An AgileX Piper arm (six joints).
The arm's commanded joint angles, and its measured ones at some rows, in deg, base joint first. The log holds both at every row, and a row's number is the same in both.
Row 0, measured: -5.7, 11.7, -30.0, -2.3, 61.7, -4.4
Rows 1 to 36, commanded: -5.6, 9.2, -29.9, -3.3, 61.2, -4.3; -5.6, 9.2, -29.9, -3.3, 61.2, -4.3; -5.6, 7.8, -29.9, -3.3, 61.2, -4.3; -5.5, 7.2, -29.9, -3.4, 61.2, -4.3; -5.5, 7.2, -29.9, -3.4, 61.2, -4.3; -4.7, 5.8, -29.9, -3.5, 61.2, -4.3; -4.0, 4.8, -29.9, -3.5, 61.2, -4.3; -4.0, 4.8, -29.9, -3.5, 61.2, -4.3; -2.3, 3.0, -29.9, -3.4, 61.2, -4.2; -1.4, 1.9, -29.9, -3.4, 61.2, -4.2; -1.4, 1.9, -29.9, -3.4, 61.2, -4.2; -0.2, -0.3, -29.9, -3.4, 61.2, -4.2; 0.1, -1.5, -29.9, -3.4, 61.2, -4.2; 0.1, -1.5, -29.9, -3.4, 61.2, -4.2; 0.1, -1.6, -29.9, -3.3, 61.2, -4.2; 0.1, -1.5, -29.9, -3.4, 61.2, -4.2; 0.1, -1.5, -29.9, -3.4, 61.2, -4.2; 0.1, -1.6, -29.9, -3.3, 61.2, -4.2; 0.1, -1.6, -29.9, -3.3, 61.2, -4.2; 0.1, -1.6, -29.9, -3.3, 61.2, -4.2; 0.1, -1.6, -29.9, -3.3, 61.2, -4.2; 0.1, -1.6, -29.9, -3.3, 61.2, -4.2; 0.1, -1.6, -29.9, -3.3, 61.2, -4.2; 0.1, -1.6, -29.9, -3.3, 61.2, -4.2; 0.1, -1.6, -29.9, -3.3, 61.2, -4.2; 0.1, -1.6, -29.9, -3.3, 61.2, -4.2; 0.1, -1.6, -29.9, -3.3, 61.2, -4.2; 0.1, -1.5, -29.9, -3.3, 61.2, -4.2; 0.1, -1.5, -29.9, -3.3, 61.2, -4.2; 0.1, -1.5, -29.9, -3.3, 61.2, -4.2; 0.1, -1.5, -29.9, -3.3, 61.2, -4.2; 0.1, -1.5, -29.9, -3.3, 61.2, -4.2; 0.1, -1.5, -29.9, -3.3, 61.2, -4.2; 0.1, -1.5, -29.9, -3.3, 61.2, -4.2; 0.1, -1.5, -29.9, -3.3, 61.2, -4.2; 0.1, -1.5, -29.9, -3.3, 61.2, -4.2
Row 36, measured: 0.1, -0.3, -30.0, -3.3, 61.7, -4.4
